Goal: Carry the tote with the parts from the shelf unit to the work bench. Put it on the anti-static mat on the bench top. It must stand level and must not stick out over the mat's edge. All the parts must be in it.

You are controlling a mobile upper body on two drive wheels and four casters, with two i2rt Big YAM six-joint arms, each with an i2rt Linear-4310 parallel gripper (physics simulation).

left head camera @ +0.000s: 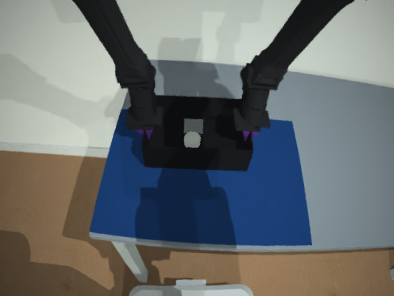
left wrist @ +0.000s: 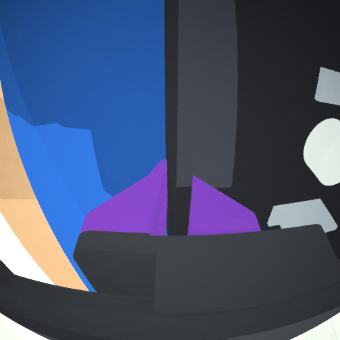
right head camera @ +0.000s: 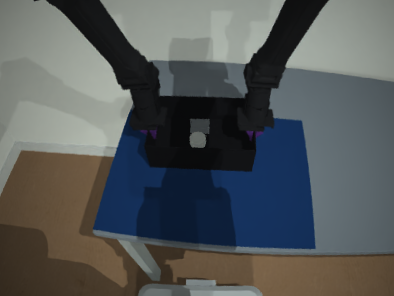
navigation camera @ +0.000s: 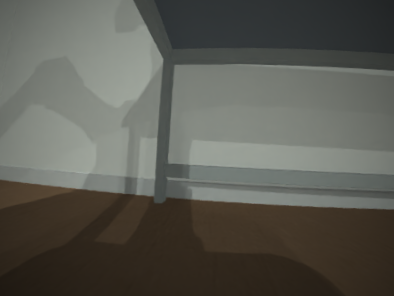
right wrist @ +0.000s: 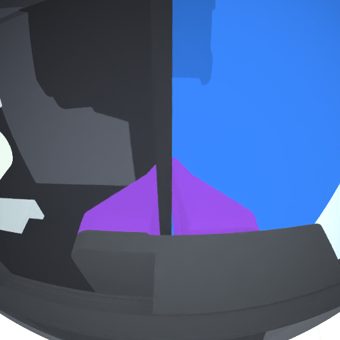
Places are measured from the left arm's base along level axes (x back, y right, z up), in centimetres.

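Where they show: left gripper, fingertip midpoint: [left head camera: 148, 137] [right head camera: 154, 137]; right gripper, fingertip midpoint: [left head camera: 245, 139] [right head camera: 251, 139].
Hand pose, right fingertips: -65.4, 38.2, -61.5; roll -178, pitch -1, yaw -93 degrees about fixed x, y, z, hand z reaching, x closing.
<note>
Each offset is from my right fingertips to the top centre of the thing, as dx, dy, dz. "spot": to the spot under its first point. Level surfaces: height alone.
The black tote [left head camera: 197, 133] stands on the far part of the blue anti-static mat {dz -3.1} [left head camera: 203, 197]; its far rim shows past the mat's far edge in the head views. Inside lie a grey block {-5.9, -15.8, +1.3} [left head camera: 193, 125] and a pale round part {spot: +0.2, -16.2, -0.3} [left head camera: 192, 140]; the left wrist view shows a second grey block [left wrist: 300, 214]. My left gripper [left head camera: 144, 133] is shut on the tote's left wall, with the thin wall between its purple fingers [left wrist: 177, 202]. My right gripper [left head camera: 250, 135] is shut on the right wall [right wrist: 164, 199] in the same way.
The grey bench top {dz -3.2} [left head camera: 344, 143] runs on to the right of the mat. A bench leg {spot: +27.6, -37.8, -33.0} [left head camera: 130, 258] stands below the near left corner, also in the navigation view [navigation camera: 163, 127]. My own base [left head camera: 190, 288] is at the bench's front edge. Brown floor lies to the left.
</note>
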